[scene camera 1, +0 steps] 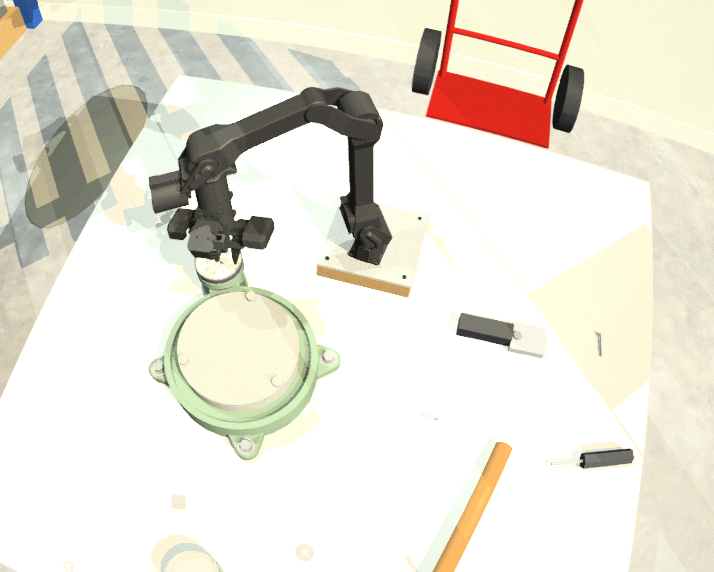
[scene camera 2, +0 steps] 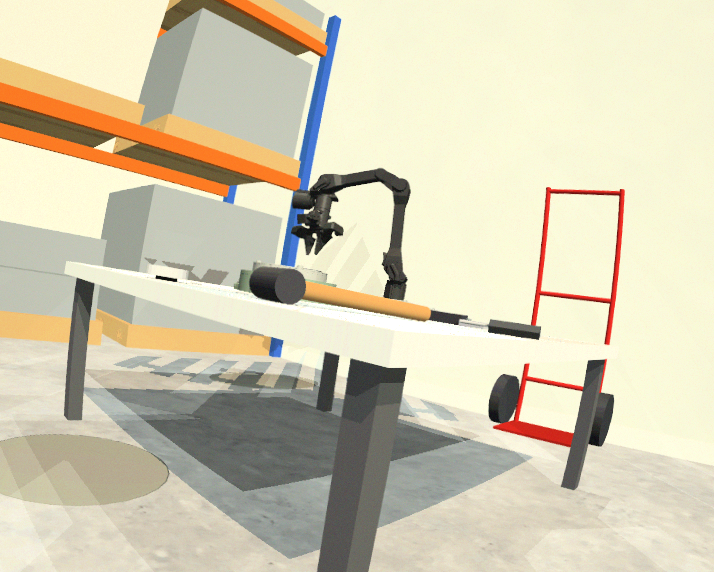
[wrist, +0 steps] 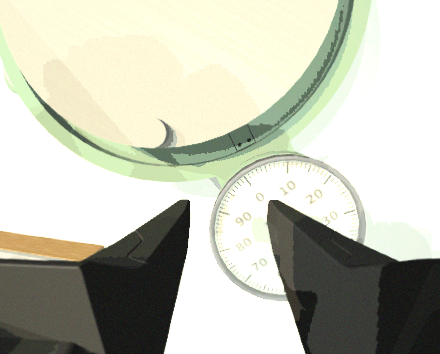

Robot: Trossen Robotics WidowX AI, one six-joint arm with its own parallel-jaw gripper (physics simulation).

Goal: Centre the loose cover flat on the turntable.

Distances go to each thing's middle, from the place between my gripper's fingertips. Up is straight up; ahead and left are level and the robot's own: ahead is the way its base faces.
Labels:
Right now the round cover (scene camera 1: 239,351) is 120 mm ahead of my hand, 70 mm to the left of it and 70 mm below it. The rest, counted from my hand: wooden-handled hammer (scene camera 2: 288,286) 310 mm ahead, 540 mm to the left, 120 mm below; screwdriver (scene camera 1: 587,460) 70 mm ahead, 770 mm to the left, 130 mm below.

